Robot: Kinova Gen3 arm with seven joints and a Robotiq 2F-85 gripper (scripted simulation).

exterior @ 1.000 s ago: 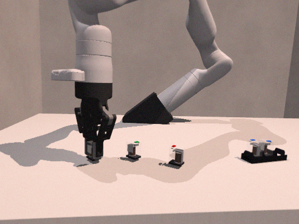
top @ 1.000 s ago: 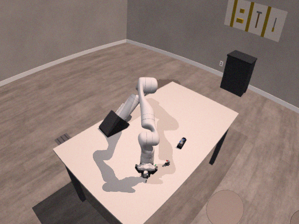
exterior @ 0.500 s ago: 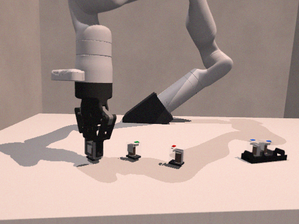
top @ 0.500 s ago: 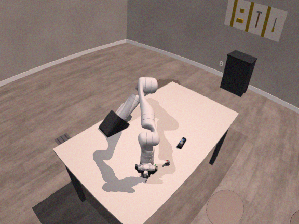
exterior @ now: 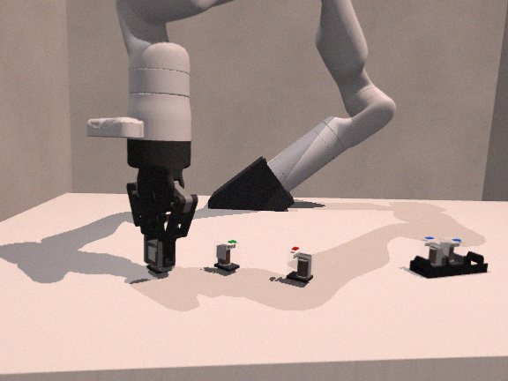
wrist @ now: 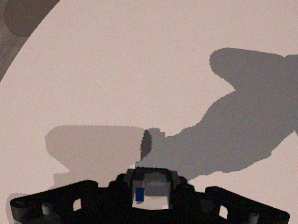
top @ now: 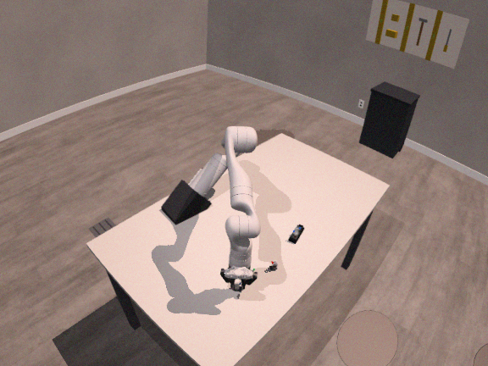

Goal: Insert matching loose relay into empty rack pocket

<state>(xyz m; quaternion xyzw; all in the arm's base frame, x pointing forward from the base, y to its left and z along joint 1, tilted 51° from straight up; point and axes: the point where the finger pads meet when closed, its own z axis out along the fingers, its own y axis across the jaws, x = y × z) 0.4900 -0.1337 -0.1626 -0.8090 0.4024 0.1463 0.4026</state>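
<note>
My gripper is now 400 mm to the right of the black rack, 30 mm past it and 20 mm above it.
</note>
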